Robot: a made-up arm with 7 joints. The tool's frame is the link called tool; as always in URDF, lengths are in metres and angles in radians. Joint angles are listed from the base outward.
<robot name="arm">
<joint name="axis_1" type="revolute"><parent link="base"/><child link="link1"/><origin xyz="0.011 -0.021 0.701" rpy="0 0 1.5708"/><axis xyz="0 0 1"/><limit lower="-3.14" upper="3.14"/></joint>
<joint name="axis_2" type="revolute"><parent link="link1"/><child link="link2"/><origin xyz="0.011 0.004 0.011" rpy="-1.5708 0 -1.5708"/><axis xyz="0 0 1"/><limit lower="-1.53" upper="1.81"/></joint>
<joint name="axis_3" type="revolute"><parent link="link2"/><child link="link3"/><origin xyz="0.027 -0.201 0.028" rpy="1.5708 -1.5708 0"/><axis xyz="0 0 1"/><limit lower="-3.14" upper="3.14"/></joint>
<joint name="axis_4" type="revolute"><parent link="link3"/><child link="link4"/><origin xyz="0.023 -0.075 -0.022" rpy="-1.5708 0 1.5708"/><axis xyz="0 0 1"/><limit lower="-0.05" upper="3.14"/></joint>
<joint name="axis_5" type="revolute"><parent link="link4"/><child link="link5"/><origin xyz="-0.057 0.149 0.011" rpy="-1.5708 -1.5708 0"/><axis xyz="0 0 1"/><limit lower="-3.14" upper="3.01"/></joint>
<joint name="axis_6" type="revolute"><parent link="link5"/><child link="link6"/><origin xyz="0.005 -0.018 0.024" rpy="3.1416 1.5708 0"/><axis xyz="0 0 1"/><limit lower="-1.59" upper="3.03"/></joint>
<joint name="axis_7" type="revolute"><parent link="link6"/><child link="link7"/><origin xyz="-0.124 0.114 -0.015" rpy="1.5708 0 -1.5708"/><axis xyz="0 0 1"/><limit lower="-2.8" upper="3.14"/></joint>
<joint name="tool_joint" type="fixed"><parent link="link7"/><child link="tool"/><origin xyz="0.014 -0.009 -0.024" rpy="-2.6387 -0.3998 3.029"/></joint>
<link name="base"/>
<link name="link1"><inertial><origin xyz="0.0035 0.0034 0.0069"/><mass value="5.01"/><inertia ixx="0.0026" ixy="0" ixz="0" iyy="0.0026" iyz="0" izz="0.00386"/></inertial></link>
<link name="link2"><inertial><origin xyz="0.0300 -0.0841 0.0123"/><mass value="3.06"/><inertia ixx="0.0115" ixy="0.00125" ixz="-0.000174" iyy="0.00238" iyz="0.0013" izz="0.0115"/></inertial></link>
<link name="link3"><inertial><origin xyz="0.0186 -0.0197 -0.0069"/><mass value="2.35"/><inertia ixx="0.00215" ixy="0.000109" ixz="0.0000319" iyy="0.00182" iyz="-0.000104" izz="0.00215"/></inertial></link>
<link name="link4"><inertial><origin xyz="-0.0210 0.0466 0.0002"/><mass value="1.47"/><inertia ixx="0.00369" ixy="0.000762" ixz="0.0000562" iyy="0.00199" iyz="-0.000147" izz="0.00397"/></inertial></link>
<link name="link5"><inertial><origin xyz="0.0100 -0.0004 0.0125"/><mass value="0.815"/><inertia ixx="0.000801" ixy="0" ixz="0" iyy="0.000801" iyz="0" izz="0.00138"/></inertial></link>
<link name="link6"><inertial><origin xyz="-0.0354 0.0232 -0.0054"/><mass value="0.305"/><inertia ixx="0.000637" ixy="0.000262" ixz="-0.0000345" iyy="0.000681" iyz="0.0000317" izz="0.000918"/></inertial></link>
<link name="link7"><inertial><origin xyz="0.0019 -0.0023 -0.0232"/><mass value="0.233"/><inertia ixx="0.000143" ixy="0" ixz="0" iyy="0.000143" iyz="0" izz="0.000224"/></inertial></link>
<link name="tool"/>
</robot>
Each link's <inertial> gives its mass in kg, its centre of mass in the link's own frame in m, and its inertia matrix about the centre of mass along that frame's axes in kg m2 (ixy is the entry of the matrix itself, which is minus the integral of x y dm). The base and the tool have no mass. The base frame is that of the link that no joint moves.
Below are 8 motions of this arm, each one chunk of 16 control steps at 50 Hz.
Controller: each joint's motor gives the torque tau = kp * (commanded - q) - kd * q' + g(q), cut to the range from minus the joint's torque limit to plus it. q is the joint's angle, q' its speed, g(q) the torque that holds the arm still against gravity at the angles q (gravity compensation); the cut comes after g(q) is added. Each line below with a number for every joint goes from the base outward.
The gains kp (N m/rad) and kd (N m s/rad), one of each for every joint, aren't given. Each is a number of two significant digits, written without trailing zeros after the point. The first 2 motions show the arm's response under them.
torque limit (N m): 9 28 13 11 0.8 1.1 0.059
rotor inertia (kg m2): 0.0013 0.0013 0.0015 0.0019 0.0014 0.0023 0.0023
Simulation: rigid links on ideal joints. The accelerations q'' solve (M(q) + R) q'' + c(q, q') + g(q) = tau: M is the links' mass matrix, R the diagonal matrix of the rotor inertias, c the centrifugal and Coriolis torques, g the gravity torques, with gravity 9.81 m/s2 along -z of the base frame. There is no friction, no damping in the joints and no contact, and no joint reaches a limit. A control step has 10 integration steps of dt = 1/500 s. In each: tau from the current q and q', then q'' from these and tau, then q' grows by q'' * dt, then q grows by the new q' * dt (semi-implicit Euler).
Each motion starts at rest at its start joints. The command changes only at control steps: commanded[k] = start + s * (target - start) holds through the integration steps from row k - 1 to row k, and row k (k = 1, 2, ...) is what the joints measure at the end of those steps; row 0 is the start. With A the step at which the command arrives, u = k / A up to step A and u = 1 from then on. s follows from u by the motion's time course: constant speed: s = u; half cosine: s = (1 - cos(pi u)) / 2; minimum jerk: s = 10 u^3 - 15 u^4 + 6 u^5; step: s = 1 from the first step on.
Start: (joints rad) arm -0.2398 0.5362 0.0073 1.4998 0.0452 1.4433 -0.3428
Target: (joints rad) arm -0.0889 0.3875 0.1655 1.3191 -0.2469 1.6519 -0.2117
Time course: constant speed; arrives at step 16
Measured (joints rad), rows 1 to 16:
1: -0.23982 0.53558 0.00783 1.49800 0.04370 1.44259 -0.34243
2: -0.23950 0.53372 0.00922 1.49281 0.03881 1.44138 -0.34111
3: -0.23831 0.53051 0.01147 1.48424 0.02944 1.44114 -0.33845
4: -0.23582 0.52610 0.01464 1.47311 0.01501 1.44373 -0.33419
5: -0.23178 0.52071 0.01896 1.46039 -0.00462 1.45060 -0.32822
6: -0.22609 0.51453 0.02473 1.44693 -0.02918 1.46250 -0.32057
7: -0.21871 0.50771 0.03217 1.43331 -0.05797 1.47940 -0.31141
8: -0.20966 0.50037 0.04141 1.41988 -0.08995 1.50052 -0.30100
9: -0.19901 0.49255 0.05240 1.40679 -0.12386 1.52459 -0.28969
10: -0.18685 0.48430 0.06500 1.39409 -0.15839 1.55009 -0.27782
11: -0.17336 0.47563 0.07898 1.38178 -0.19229 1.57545 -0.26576
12: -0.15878 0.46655 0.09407 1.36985 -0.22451 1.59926 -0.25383
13: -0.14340 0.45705 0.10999 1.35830 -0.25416 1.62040 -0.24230
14: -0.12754 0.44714 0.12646 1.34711 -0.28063 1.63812 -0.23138
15: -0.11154 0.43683 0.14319 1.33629 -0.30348 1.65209 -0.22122
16: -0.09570 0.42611 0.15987 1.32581 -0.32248 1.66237 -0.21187
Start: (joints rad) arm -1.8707 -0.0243 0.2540 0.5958 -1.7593 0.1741 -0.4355
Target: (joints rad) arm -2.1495 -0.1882 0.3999 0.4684 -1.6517 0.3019 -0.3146
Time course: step
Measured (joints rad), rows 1 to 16:
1: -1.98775 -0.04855 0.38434 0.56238 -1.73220 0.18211 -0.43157
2: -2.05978 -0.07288 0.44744 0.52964 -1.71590 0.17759 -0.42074
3: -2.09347 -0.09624 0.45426 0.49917 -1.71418 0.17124 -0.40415
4: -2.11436 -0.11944 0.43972 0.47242 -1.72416 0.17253 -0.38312
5: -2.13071 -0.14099 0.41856 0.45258 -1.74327 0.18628 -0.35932
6: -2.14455 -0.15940 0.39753 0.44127 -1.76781 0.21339 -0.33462
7: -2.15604 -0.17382 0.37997 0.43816 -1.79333 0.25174 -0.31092
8: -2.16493 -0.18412 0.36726 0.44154 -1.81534 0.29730 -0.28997
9: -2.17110 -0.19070 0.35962 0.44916 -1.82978 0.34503 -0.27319
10: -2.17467 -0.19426 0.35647 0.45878 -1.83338 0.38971 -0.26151
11: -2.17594 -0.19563 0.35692 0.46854 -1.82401 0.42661 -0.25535
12: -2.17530 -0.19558 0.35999 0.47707 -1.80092 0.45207 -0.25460
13: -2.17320 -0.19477 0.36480 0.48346 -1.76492 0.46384 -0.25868
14: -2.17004 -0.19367 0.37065 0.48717 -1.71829 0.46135 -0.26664
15: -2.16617 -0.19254 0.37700 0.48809 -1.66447 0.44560 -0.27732
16: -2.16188 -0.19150 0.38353 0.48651 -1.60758 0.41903 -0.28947
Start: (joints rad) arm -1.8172 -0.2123 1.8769 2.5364 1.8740 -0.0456 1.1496
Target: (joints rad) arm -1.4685 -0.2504 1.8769 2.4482 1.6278 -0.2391 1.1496
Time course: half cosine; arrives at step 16
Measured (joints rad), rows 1 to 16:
1: -1.81604 -0.21205 1.87610 2.53593 1.87359 -0.04582 1.14961
2: -1.81174 -0.21105 1.87373 2.53418 1.87144 -0.04714 1.14964
3: -1.80299 -0.20896 1.87017 2.53068 1.86578 -0.05102 1.14973
4: -1.78920 -0.20576 1.86616 2.52543 1.85527 -0.05887 1.14989
5: -1.77030 -0.20171 1.86228 2.51877 1.83931 -0.07171 1.15012
6: -1.74666 -0.19731 1.85893 2.51117 1.81799 -0.08987 1.15042
7: -1.71902 -0.19316 1.85631 2.50313 1.79193 -0.11295 1.15077
8: -1.68834 -0.18988 1.85457 2.49499 1.76207 -0.13989 1.15115
9: -1.65576 -0.18801 1.85381 2.48702 1.72960 -0.16908 1.15152
10: -1.62248 -0.18798 1.85412 2.47937 1.69582 -0.19863 1.15185
11: -1.58973 -0.19011 1.85559 2.47222 1.66208 -0.22650 1.15209
12: -1.55866 -0.19453 1.85828 2.46575 1.62971 -0.25073 1.15220
13: -1.53036 -0.20126 1.86222 2.46023 1.59993 -0.26961 1.15215
14: -1.50580 -0.21015 1.86741 2.45596 1.57379 -0.28179 1.15193
15: -1.48579 -0.22094 1.87373 2.45324 1.55211 -0.28638 1.15154
16: -1.47101 -0.23326 1.88099 2.45234 1.53547 -0.28298 1.15101

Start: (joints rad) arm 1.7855 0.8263 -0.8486 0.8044 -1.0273 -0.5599 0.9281
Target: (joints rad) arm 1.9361 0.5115 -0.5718 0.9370 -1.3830 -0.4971 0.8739
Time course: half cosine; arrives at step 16
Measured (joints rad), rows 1 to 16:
1: 1.78543 0.82615 -0.84831 0.80439 -1.02712 -0.55952 0.92807
2: 1.78515 0.82539 -0.84685 0.80440 -1.02623 -0.55758 0.92789
3: 1.78462 0.82333 -0.84310 0.80452 -1.02392 -0.55238 0.92741
4: 1.78406 0.81927 -0.83608 0.80499 -1.01958 -0.54238 0.92646
5: 1.78401 0.81265 -0.82528 0.80614 -1.01285 -0.52655 0.92492
6: 1.78518 0.80305 -0.81060 0.80839 -1.00366 -0.50469 0.92266
7: 1.78837 0.79026 -0.79234 0.81215 -0.99222 -0.47750 0.91963
8: 1.79430 0.77426 -0.77101 0.81783 -0.97891 -0.44649 0.91580
9: 1.80344 0.75519 -0.74723 0.82573 -0.96431 -0.41392 0.91120
10: 1.81600 0.73333 -0.72166 0.83606 -0.94907 -0.38252 0.90588
11: 1.83185 0.70910 -0.69488 0.84884 -0.93397 -0.35533 0.89995
12: 1.85052 0.68303 -0.66748 0.86392 -0.91993 -0.33538 0.89359
13: 1.87135 0.65573 -0.64005 0.88096 -0.90804 -0.32541 0.88704
14: 1.89347 0.62793 -0.61324 0.89945 -0.89965 -0.32758 0.88057
15: 1.91597 0.60036 -0.58779 0.91874 -0.89630 -0.34328 0.87453
16: 1.93794 0.57378 -0.56459 0.93807 -0.89968 -0.37289 0.86927

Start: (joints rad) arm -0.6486 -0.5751 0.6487 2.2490 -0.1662 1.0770 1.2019
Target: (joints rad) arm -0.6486 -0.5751 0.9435 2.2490 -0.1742 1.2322 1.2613
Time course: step
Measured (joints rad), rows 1 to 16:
1: -0.64927 -0.56187 0.68941 2.27014 -0.19408 1.09904 1.20417
2: -0.65377 -0.54184 0.77319 2.29391 -0.25273 1.13214 1.21038
3: -0.66001 -0.52910 0.86148 2.29367 -0.31492 1.15609 1.21981
4: -0.66342 -0.52757 0.92869 2.26895 -0.35890 1.16996 1.23128
5: -0.66332 -0.53513 0.96951 2.23329 -0.37429 1.18147 1.24344
6: -0.66175 -0.54773 0.99046 2.20091 -0.35992 1.19823 1.25505
7: -0.66004 -0.56176 0.99867 2.18006 -0.31936 1.22338 1.26520
8: -0.65817 -0.57481 0.99846 2.17283 -0.25848 1.25530 1.27336
9: -0.65563 -0.58551 0.99238 2.17739 -0.18466 1.28926 1.27935
10: -0.65211 -0.59321 0.98269 2.19020 -0.10588 1.31938 1.28319
11: -0.64771 -0.59785 0.97176 2.20742 -0.02950 1.34025 1.28505
12: -0.64295 -0.59983 0.96181 2.22573 0.03879 1.34803 1.28514
13: -0.63854 -0.59985 0.95428 2.24262 0.09541 1.34122 1.28373
14: -0.63515 -0.59876 0.94969 2.25647 0.13864 1.32079 1.28113
15: -0.63317 -0.59729 0.94766 2.26648 0.16786 1.28995 1.27774
16: -0.63267 -0.59593 0.94738 2.27263 0.18298 1.25339 1.27397

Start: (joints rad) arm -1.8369 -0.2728 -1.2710 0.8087 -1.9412 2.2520 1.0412
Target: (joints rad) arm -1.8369 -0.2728 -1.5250 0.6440 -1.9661 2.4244 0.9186
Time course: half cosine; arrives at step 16
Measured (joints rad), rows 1 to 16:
1: -1.83658 -0.27274 -1.27141 0.80866 -1.94144 2.25217 1.04115
2: -1.83547 -0.27249 -1.27311 0.80820 -1.94285 2.25296 1.04086
3: -1.83351 -0.27199 -1.27693 0.80656 -1.94696 2.25500 1.04001
4: -1.83092 -0.27118 -1.28365 0.80282 -1.95552 2.25890 1.03821
5: -1.82808 -0.27003 -1.29391 0.79622 -1.97003 2.26512 1.03504
6: -1.82541 -0.26854 -1.30816 0.78632 -1.99147 2.27395 1.03014
7: -1.82335 -0.26677 -1.32658 0.77310 -2.02003 2.28544 1.02323
8: -1.82225 -0.26482 -1.34902 0.75695 -2.05510 2.29942 1.01420
9: -1.82238 -0.26288 -1.37496 0.73863 -2.09518 2.31547 1.00307
10: -1.82386 -0.26119 -1.40351 0.71916 -2.13800 2.33301 0.99009
11: -1.82664 -0.26006 -1.43347 0.69971 -2.18066 2.35126 0.97566
12: -1.83050 -0.25978 -1.46338 0.68141 -2.21980 2.36938 0.96036
13: -1.83510 -0.26059 -1.49167 0.66527 -2.25192 2.38652 0.94487
14: -1.84002 -0.26261 -1.51680 0.65209 -2.27365 2.40192 0.92997
15: -1.84482 -0.26582 -1.53737 0.64240 -2.28210 2.41494 0.91647
16: -1.84913 -0.27004 -1.55226 0.63652 -2.27512 2.42510 0.90512

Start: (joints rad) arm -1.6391 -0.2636 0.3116 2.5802 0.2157 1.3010 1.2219
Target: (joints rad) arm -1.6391 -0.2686 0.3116 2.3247 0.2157 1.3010 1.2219
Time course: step
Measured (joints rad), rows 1 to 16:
1: -1.64158 -0.27390 0.30634 2.54469 0.21550 1.27694 1.22188
2: -1.63930 -0.28925 0.29974 2.47988 0.20387 1.23345 1.22210
3: -1.63514 -0.30072 0.29947 2.41731 0.18062 1.19684 1.22272
4: -1.63200 -0.30571 0.30548 2.37065 0.15273 1.18115 1.22356
5: -1.63045 -0.30483 0.31478 2.34154 0.12711 1.18868 1.22432
6: -1.63001 -0.30004 0.32388 2.32568 0.10872 1.21414 1.22476
7: -1.63025 -0.29339 0.33011 2.31760 0.10064 1.24962 1.22477
8: -1.63112 -0.28634 0.33215 2.31322 0.10400 1.28785 1.22433
9: -1.63269 -0.27960 0.33013 2.31030 0.11794 1.32342 1.22351
10: -1.63496 -0.27332 0.32517 2.30799 0.13999 1.35277 1.22243
11: -1.63772 -0.26741 0.31877 2.30609 0.16690 1.37387 1.22126
12: -1.64064 -0.26174 0.31235 2.30462 0.19537 1.38590 1.22014
13: -1.64336 -0.25630 0.30694 2.30355 0.22270 1.38903 1.21920
14: -1.64558 -0.25117 0.30313 2.30283 0.24700 1.38432 1.21854
15: -1.64715 -0.24654 0.30103 2.30239 0.26723 1.37351 1.21821
16: -1.64801 -0.24260 0.30048 2.30220 0.28307 1.35878 1.21823

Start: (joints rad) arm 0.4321 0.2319 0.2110 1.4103 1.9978 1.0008 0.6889
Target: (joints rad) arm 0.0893 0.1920 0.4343 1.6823 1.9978 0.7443 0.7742
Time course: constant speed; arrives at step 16
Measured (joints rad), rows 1 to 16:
1: 0.42573 0.23167 0.21988 1.41063 1.99628 0.99657 0.68910
2: 0.41303 0.23177 0.23735 1.41369 1.99303 0.98720 0.68985
3: 0.39746 0.23257 0.25794 1.42102 1.98923 0.97490 0.69139
4: 0.38074 0.23384 0.27844 1.43252 1.98613 0.96171 0.69387
5: 0.36315 0.23508 0.29768 1.44726 1.98481 0.94899 0.69731
6: 0.34449 0.23582 0.31531 1.46423 1.98609 0.93741 0.70170
7: 0.32457 0.23573 0.33127 1.48260 1.99040 0.92700 0.70697
8: 0.30332 0.23464 0.34558 1.50187 1.99788 0.91727 0.71304
9: 0.28078 0.23256 0.35834 1.52175 2.00825 0.90740 0.71977
10: 0.25708 0.22959 0.36974 1.54213 2.02098 0.89645 0.72704
11: 0.23243 0.22591 0.38000 1.56294 2.03525 0.88358 0.73469
12: 0.20702 0.22169 0.38937 1.58410 2.05009 0.86825 0.74256
13: 0.18112 0.21713 0.39812 1.60545 2.06437 0.85024 0.75051
14: 0.15495 0.21240 0.40653 1.62680 2.07694 0.82967 0.75840
15: 0.12876 0.20767 0.41487 1.64791 2.08661 0.80694 0.76613
16: 0.10276 0.20306 0.42342 1.66854 2.09232 0.78264 0.77360

